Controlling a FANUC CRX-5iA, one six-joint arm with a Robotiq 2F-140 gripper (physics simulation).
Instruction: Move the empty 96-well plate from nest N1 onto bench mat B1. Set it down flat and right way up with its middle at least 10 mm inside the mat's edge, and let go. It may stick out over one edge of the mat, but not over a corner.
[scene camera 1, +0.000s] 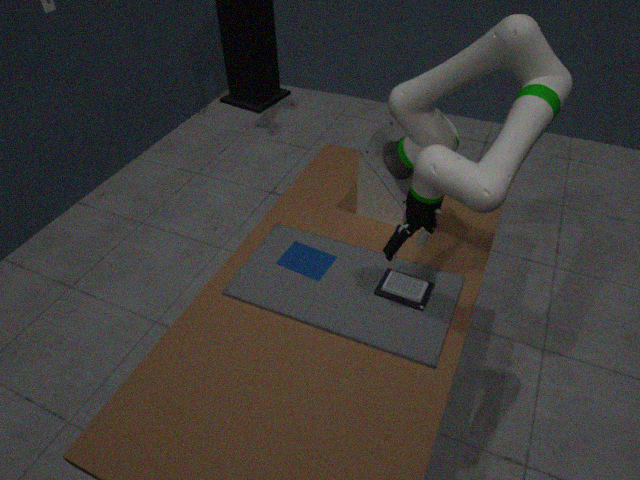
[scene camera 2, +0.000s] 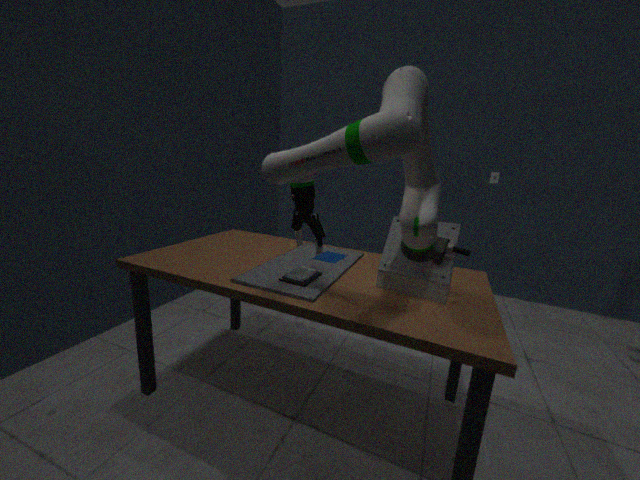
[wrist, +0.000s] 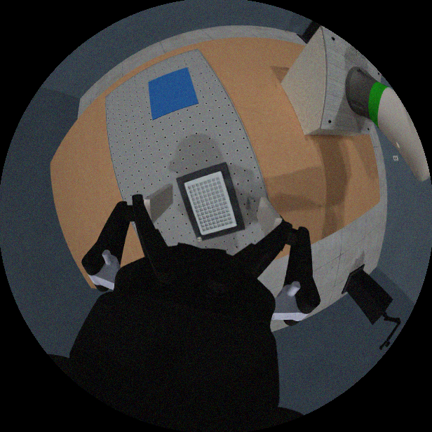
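Seen in the pictures: gripper, fingertip midpoint: (scene camera 1: 404, 254) (scene camera 2: 309, 249); arm's base, link origin: (scene camera 1: 396, 161) (scene camera 2: 419, 246).
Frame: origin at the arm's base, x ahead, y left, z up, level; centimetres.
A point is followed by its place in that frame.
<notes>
The white 96-well plate (scene camera 1: 404, 285) {x 41.9, y 25.1, z -14.6 cm} (scene camera 2: 301, 273) {x 40.7, y 26.0, z -14.8 cm} (wrist: 210, 202) sits in nest N1, a dark rectangular frame (scene camera 1: 398, 300) {x 47.2, y 25.8, z -16.2 cm} (scene camera 2: 297, 283) {x 37.8, y 32.6, z -16.4 cm} (wrist: 200, 174). Its wells face up in the wrist view. Bench mat B1 (scene camera 1: 307, 259) {x 46.4, y -8.9, z -17.0 cm} (scene camera 2: 330, 256) {x 47.0, y -9.4, z -17.0 cm} (wrist: 173, 93) is a flat blue rectangle, apart from the nest. My gripper (scene camera 1: 406, 246) {x 39.4, y 22.8, z -4.6 cm} (scene camera 2: 309, 247) {x 39.4, y 22.8, z -4.6 cm} (wrist: 215, 199) is open and empty, pointing down above the board. In the wrist view its fingertips stand wide apart, one on each side of the plate; the scene views show them well above it.
A grey perforated board (scene camera 1: 330, 304) {x 59.0, y 8.4, z -17.2 cm} (scene camera 2: 263, 279) {x 52.3, y 36.8, z -17.2 cm} (wrist: 140, 150) bears the nest and mat on the wooden table (scene camera 1: 289, 392) {x 90.0, y 15.2, z -18.5 cm} (scene camera 2: 206, 253) {x 101.2, y 27.1, z -18.5 cm} (wrist: 80, 190). The arm's pale base block (scene camera 1: 377, 196) {x 14.0, y 0.0, z -7.4 cm} (scene camera 2: 413, 289) {x -2.1, y 9.0, z -15.7 cm} (wrist: 305, 95) stands beyond the board.
</notes>
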